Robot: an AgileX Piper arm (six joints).
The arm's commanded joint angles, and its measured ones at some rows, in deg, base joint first. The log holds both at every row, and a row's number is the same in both.
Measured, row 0:
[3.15 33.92 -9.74 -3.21 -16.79 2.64]
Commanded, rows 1 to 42:
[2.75 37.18 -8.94 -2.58 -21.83 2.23]
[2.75 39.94 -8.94 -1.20 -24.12 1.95]
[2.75 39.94 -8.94 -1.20 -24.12 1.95]
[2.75 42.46 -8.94 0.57 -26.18 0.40]
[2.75 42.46 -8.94 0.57 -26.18 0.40]
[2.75 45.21 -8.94 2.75 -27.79 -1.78]
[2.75 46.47 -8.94 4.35 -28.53 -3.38]
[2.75 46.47 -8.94 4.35 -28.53 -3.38]
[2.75 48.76 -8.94 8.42 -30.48 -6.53]
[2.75 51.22 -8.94 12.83 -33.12 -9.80]
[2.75 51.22 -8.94 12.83 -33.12 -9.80]
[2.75 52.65 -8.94 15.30 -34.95 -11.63]
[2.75 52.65 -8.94 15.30 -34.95 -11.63]
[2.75 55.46 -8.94 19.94 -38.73 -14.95]
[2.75 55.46 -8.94 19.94 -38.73 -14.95]
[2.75 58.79 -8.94 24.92 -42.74 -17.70]
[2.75 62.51 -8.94 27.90 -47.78 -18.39]
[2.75 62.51 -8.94 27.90 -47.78 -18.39]
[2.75 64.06 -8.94 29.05 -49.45 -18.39]
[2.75 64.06 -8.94 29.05 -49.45 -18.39]
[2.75 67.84 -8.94 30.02 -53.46 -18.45]
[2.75 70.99 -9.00 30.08 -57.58 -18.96]
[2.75 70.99 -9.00 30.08 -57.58 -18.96]
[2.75 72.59 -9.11 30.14 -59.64 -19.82]
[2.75 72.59 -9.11 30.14 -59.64 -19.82]
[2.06 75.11 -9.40 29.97 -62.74 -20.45]
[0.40 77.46 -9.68 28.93 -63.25 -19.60]
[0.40 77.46 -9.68 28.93 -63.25 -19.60]
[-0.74 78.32 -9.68 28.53 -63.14 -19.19]
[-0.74 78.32 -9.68 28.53 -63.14 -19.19]
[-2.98 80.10 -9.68 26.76 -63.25 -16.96]
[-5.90 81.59 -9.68 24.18 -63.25 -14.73]
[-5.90 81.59 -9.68 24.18 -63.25 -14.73]
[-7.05 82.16 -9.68 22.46 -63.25 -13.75]
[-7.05 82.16 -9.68 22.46 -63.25 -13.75]
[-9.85 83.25 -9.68 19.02 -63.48 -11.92]
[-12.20 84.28 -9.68 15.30 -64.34 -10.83]
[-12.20 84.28 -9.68 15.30 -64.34 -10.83]
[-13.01 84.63 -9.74 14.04 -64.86 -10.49]
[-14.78 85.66 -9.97 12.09 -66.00 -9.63]
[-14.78 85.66 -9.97 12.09 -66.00 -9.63]
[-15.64 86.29 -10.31 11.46 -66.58 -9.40]
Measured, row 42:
[-13.46 85.26 -9.51 14.78 -64.06 -10.60]
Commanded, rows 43 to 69:
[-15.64 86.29 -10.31 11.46 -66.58 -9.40]
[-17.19 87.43 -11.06 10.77 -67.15 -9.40]
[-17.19 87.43 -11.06 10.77 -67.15 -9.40]
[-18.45 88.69 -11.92 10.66 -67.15 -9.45]
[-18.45 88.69 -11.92 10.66 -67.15 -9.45]
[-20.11 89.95 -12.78 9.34 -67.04 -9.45]
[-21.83 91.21 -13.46 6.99 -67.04 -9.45]
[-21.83 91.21 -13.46 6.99 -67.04 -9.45]
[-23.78 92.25 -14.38 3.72 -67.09 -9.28]
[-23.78 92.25 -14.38 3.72 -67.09 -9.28]
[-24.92 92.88 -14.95 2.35 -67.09 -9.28]
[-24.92 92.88 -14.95 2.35 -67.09 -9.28]
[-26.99 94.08 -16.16 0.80 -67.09 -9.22]
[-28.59 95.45 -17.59 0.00 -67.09 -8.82]
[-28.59 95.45 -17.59 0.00 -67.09 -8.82]
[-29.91 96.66 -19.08 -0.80 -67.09 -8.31]
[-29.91 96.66 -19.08 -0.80 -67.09 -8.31]
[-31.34 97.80 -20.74 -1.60 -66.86 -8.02]
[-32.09 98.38 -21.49 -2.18 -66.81 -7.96]
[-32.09 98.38 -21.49 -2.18 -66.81 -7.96]
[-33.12 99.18 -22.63 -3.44 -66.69 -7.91]
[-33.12 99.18 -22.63 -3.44 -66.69 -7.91]
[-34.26 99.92 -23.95 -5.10 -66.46 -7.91]
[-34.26 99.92 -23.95 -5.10 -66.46 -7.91]
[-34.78 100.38 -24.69 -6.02 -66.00 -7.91]
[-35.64 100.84 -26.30 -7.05 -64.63 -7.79]
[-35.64 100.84 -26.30 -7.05 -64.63 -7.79]
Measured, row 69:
[-34.32 100.32 -24.18 -4.76 -65.95 -8.08]
